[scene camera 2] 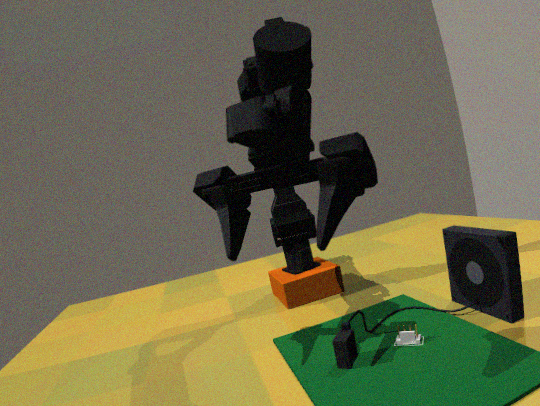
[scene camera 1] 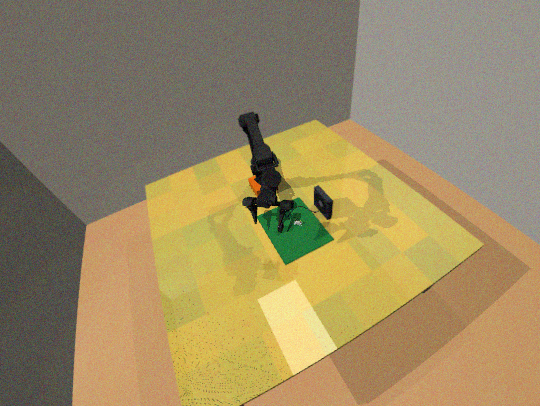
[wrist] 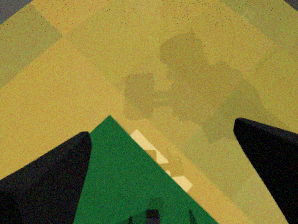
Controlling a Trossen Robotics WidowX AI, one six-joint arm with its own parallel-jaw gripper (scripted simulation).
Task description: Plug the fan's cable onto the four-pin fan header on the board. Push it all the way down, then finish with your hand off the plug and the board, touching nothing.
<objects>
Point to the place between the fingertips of the gripper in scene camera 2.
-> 273,255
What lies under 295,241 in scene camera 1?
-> A green board.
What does the gripper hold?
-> Nothing.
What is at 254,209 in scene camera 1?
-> The gripper.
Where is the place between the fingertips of the gripper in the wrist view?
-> At 164,131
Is the gripper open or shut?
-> Open.
</objects>
